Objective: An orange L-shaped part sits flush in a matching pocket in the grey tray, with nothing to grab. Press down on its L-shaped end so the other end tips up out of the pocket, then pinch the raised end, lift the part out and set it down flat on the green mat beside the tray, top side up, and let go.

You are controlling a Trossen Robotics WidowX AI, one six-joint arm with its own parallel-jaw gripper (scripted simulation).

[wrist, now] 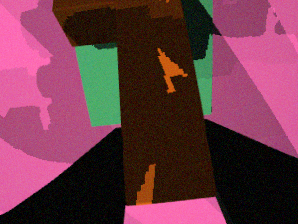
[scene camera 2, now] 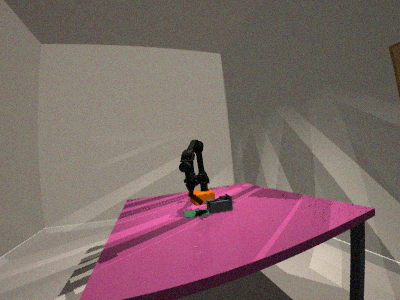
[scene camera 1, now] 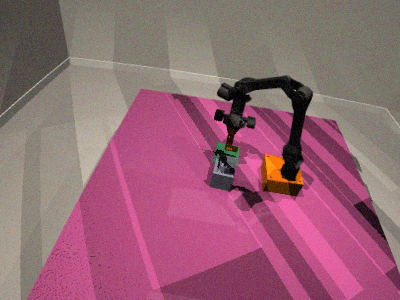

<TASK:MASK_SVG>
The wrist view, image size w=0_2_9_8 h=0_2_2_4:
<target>my gripper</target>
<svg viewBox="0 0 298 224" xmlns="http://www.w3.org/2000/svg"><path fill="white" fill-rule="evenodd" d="M121 127L114 129L100 143L89 149L85 155L81 155L80 159L74 161L71 167L61 172L51 183L45 184L44 188L36 190L32 196L25 198L23 202L19 202L19 205L16 205L15 208L9 209L9 212L0 214L0 224L124 224L126 197L124 147L122 147ZM205 119L206 137L208 137L210 155L212 155L214 183L216 183L217 188L216 198L223 217L225 217L226 224L298 224L298 159L287 155L285 152L275 151L274 148L267 147L266 144L259 143L255 139L242 136L241 133L222 127L221 124L214 123L212 120Z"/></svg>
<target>orange l-shaped part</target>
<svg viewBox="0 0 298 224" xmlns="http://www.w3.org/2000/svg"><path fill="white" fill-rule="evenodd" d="M53 0L53 14L55 14L57 22L60 23L61 30L68 37L72 47L110 43L110 41L117 41L118 77L120 77L118 100L120 100L122 147L124 147L126 206L217 197L216 183L214 183L212 155L210 155L208 137L206 137L200 88L198 88L188 26L186 26L185 12L182 10L181 0Z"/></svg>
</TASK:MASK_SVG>
